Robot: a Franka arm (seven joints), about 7 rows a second.
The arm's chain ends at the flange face. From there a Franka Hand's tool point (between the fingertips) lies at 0.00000 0.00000 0.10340 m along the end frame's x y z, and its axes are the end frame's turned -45 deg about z.
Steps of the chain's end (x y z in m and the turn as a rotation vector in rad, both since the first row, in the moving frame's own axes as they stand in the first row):
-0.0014, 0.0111, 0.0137, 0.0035, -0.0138, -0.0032
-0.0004, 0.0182, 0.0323, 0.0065, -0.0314, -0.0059
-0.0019, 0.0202, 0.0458, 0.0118, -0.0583, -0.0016
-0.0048, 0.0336, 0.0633, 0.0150, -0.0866, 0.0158
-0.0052, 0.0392, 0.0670, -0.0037, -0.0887, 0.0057
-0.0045, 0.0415, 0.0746, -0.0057, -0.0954, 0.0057
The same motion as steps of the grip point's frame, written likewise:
-0.0096, 0.0056, 0.0137, 0.0122, -0.0073, -0.0032
-0.0150, 0.0098, 0.0322, 0.0268, -0.0176, -0.0059
-0.0190, 0.0078, 0.0456, 0.0496, -0.0329, -0.0016
-0.0323, 0.0129, 0.0629, 0.0718, -0.0506, 0.0158
-0.0381, 0.0178, 0.0666, 0.0601, -0.0653, 0.0057
-0.0399, 0.0196, 0.0741, 0.0634, -0.0715, 0.0057

